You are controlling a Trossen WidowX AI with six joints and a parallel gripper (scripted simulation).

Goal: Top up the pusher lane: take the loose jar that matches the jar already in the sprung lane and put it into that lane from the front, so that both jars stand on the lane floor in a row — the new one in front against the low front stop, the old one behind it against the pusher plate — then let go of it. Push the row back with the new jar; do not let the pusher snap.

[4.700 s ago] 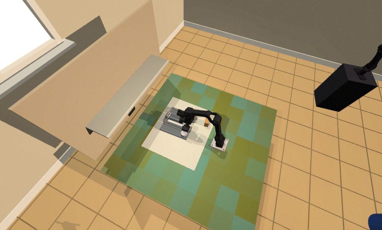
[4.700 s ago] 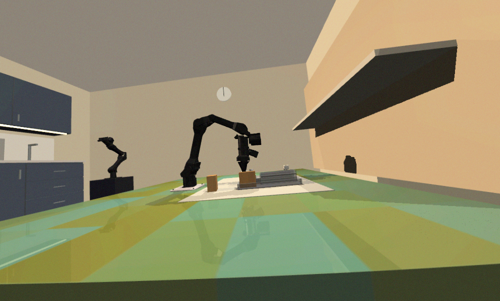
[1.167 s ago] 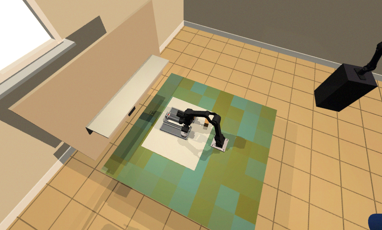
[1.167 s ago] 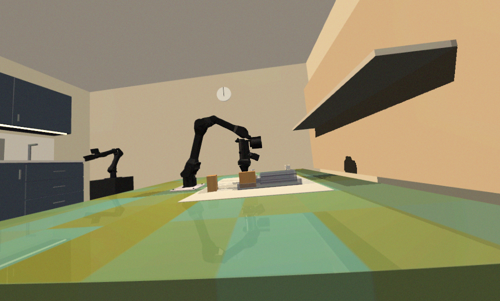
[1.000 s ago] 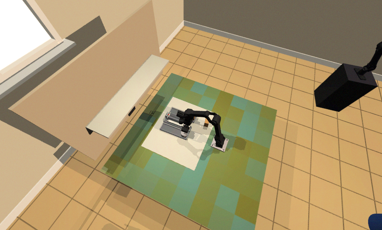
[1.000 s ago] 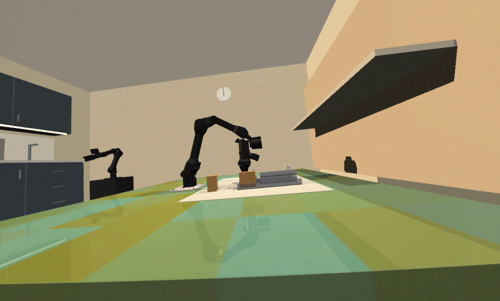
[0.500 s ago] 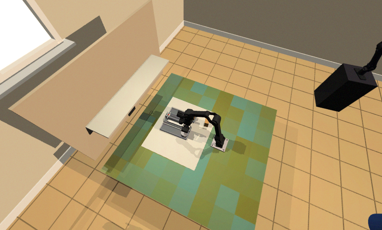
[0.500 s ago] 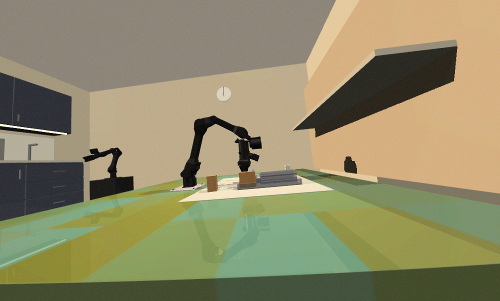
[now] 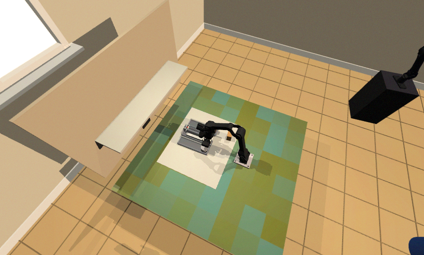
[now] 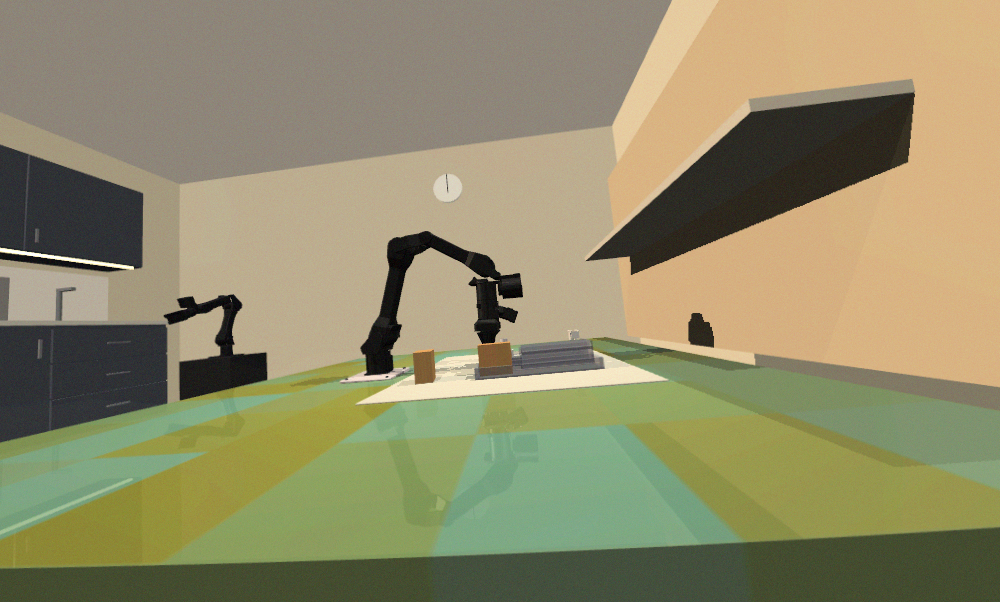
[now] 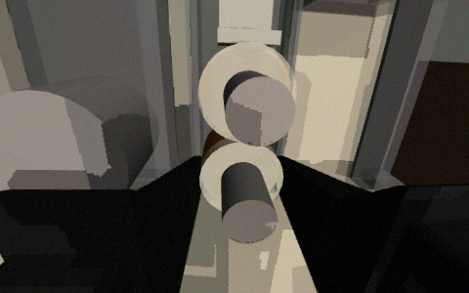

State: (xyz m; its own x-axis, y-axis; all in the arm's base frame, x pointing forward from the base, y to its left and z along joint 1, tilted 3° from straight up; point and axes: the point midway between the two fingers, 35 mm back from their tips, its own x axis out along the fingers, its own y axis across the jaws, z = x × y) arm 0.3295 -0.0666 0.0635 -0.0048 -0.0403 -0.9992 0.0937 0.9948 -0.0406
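Now: the wide grey cylinder 20 mm ahead of my gripper tip and 80 mm to the left of it. Round my gripper tip: wall shelf 510 mm ahead, 40 mm to the right, 340 mm above; then lane rack 140 mm ahead, 40 mm to the right, 10 mm below; then brown box 10 mm ahead, 130 mm to the right, 10 mm above.
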